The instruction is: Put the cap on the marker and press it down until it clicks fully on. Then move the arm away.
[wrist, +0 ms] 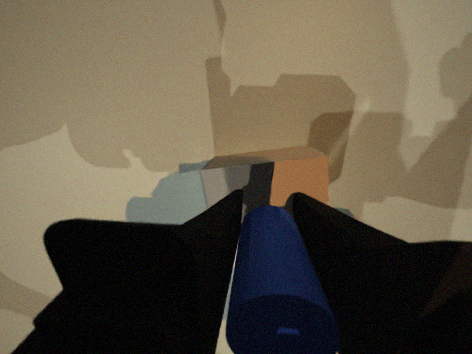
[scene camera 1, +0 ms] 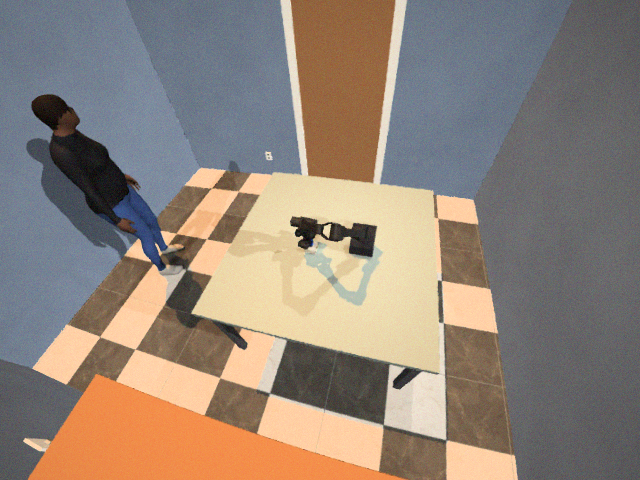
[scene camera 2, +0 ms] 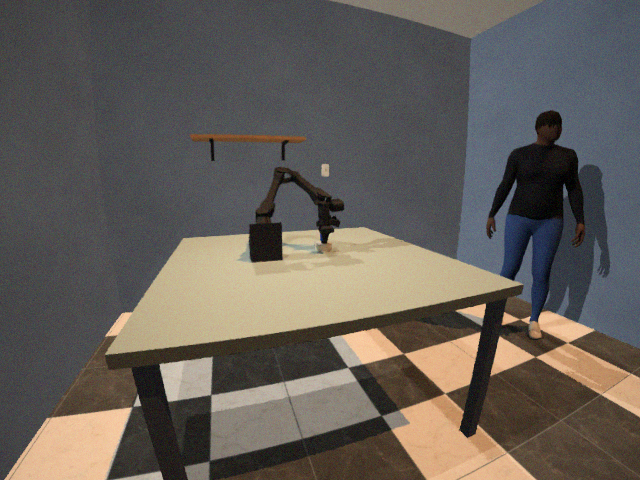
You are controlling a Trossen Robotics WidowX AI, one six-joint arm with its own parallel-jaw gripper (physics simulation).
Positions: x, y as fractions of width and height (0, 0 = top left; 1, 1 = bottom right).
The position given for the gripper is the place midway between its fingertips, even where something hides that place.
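There's a blue cap (wrist: 0.59, 0.83) and a pale block (wrist: 0.58, 0.50) here, and you'd see the gripper (wrist: 0.57, 0.56) as well.
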